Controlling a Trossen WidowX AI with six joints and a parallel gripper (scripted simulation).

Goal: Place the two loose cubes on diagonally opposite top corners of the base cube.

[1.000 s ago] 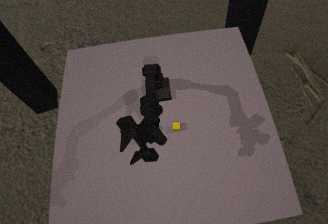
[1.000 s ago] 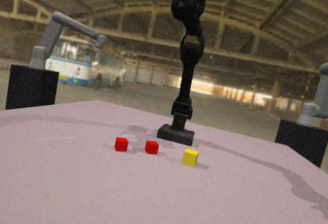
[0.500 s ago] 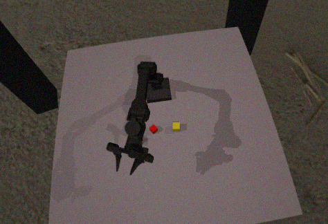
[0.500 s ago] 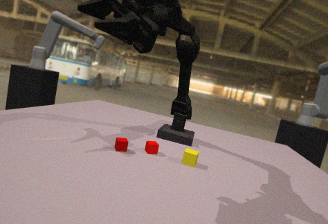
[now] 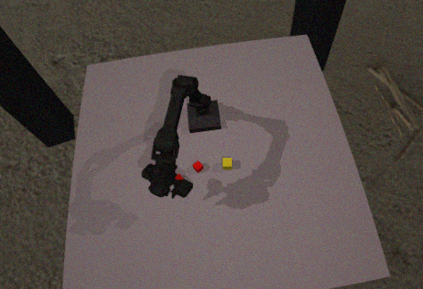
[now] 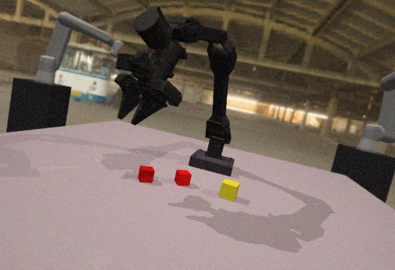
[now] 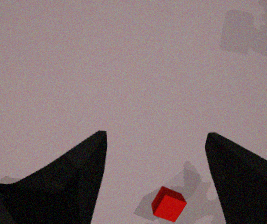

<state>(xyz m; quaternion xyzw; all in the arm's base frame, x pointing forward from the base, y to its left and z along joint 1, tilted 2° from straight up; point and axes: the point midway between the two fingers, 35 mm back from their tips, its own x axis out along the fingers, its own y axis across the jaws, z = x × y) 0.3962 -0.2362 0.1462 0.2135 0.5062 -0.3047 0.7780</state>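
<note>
Right now the yellow base cube is 100 mm behind my gripper tip, 270 mm to the left of it and 140 mm below it. The rest, counted from my gripper tip: red cube (130 mm behind, 140 mm to the left, 140 mm below).
</note>
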